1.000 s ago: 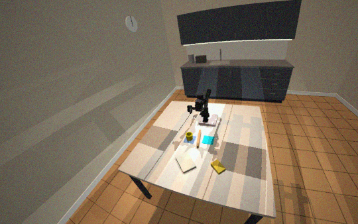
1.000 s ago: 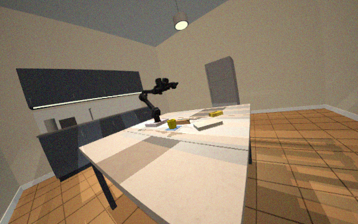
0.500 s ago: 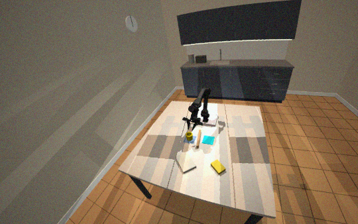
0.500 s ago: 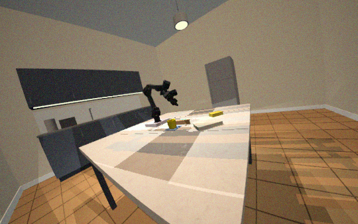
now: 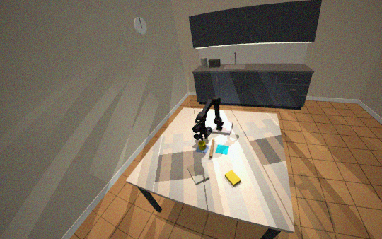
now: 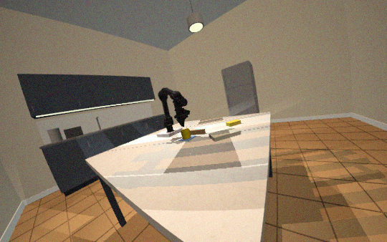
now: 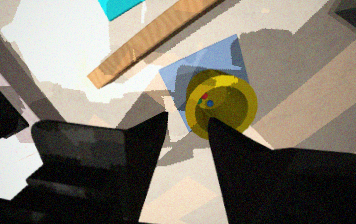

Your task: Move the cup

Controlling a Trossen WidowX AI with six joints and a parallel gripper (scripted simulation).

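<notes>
Now: gripper tip 60 mm above the olive-yellow cup, 30 mm short of it and 20 mm to the left of it. From my gripper tip the other things lie so: wooden bar 80 mm to the left, 80 mm below, 20 mm ahead; white book 310 mm ahead, 80 mm below, 40 mm to the left; cyan pad 180 mm to the left, 100 mm below.
</notes>
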